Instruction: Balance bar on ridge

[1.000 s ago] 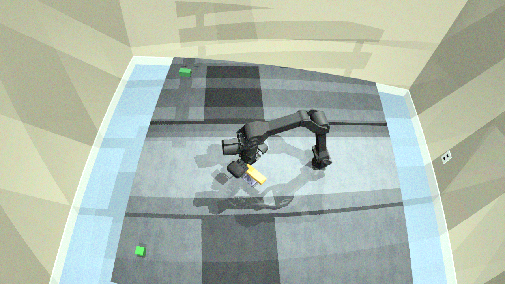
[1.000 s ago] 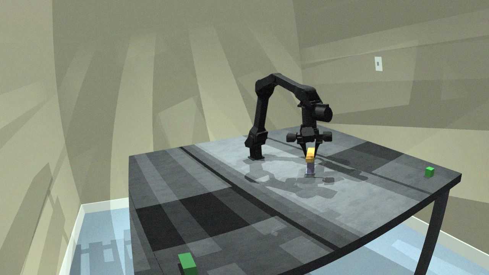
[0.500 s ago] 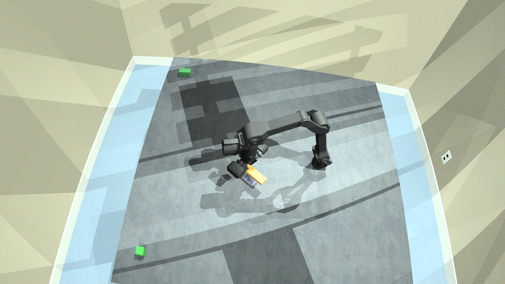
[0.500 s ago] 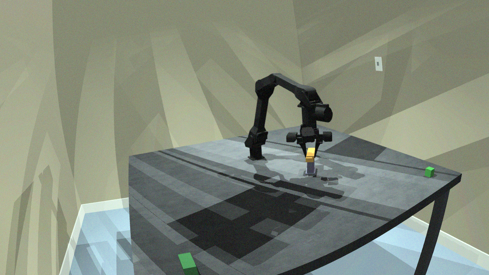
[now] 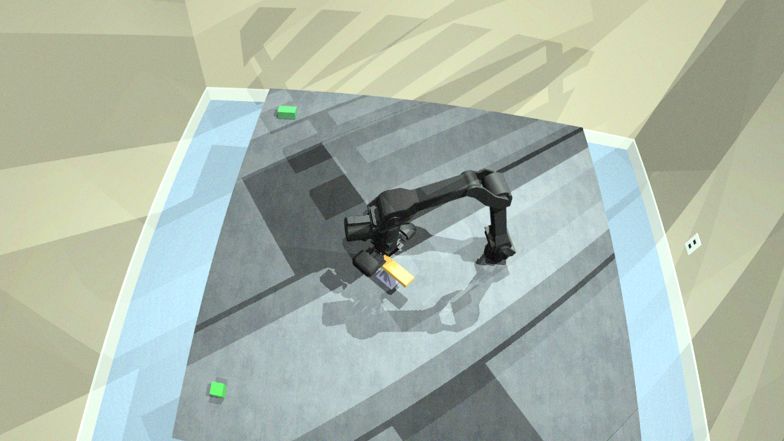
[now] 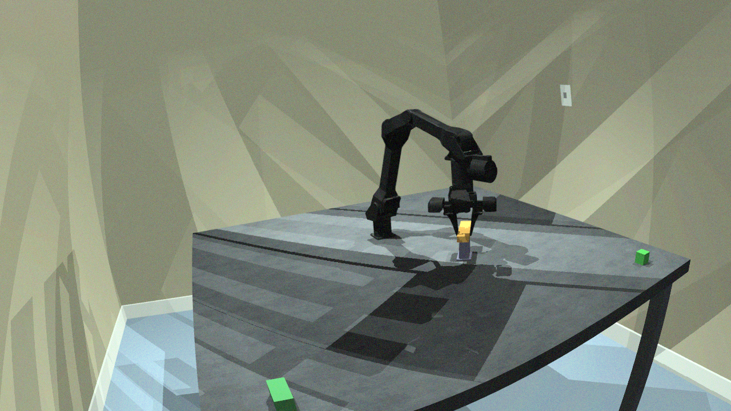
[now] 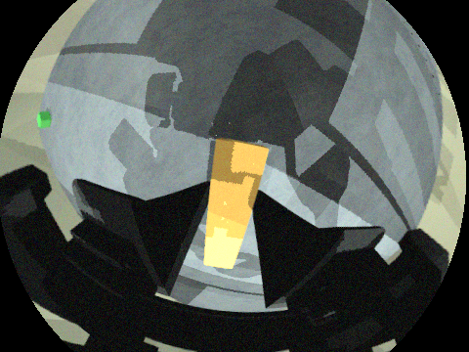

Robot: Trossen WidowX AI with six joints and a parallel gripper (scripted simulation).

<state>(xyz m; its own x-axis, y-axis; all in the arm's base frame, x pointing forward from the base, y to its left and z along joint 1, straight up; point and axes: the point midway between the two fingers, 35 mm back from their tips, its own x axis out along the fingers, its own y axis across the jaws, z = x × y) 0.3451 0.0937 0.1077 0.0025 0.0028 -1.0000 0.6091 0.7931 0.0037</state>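
My gripper tip is 20 mm past the bar and 20 mm to the right of it.
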